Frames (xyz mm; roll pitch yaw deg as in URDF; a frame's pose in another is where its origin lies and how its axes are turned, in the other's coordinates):
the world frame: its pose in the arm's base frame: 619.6 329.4 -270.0 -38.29 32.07 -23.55
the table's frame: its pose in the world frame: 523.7 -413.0 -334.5 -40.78 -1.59 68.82
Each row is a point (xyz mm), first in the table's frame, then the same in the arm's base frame.
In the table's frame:
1: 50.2 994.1 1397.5
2: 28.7 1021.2 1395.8
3: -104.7 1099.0 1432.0
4: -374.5 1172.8 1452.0
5: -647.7 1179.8 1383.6
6: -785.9 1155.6 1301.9
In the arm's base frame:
1: -118.8 895.0 201.3
2: -151.2 885.1 208.5
3: -266.4 836.6 306.1
4: -420.0 682.9 483.3
5: -511.2 450.5 613.8
6: -530.9 293.9 652.0

